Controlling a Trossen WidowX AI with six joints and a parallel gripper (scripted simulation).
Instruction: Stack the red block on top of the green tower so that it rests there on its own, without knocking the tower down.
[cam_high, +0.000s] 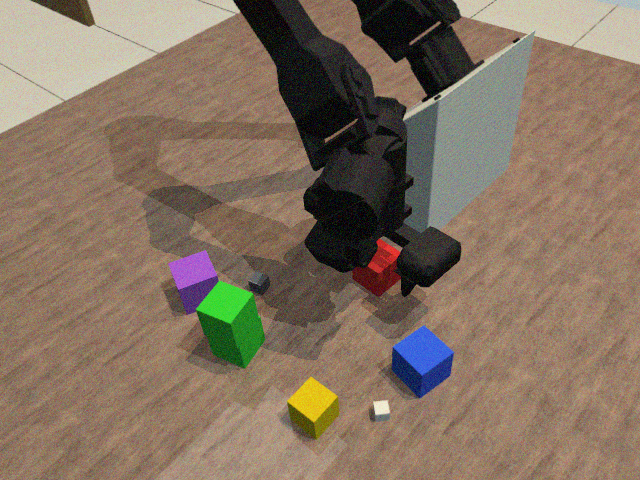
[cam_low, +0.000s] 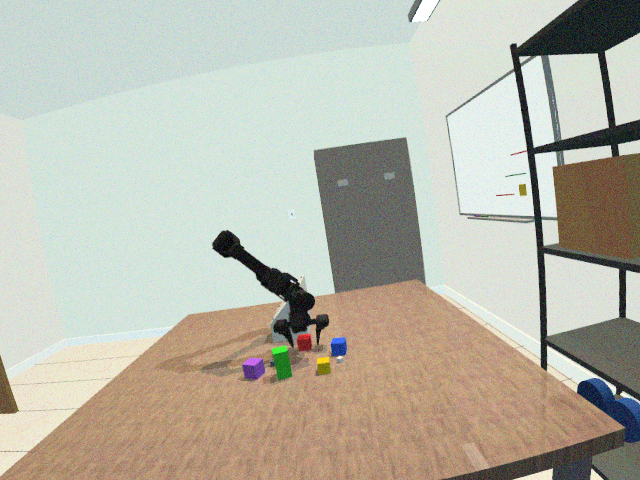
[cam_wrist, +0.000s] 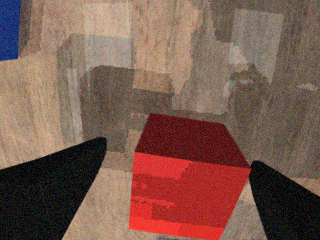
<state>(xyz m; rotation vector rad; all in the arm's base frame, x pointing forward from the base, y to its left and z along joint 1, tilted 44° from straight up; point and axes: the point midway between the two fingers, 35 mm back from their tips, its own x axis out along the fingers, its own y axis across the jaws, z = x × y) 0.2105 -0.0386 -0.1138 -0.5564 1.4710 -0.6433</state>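
My gripper tip is 16 cm short of the purple block, 15 cm to the left of it and 2 cm below it. The rest, counted from my gripper tip: small grey cube (10 cm to the right, 10 cm ahead); blue block (12 cm to the left, 7 cm ahead, 1 cm above); red block (1 cm above).
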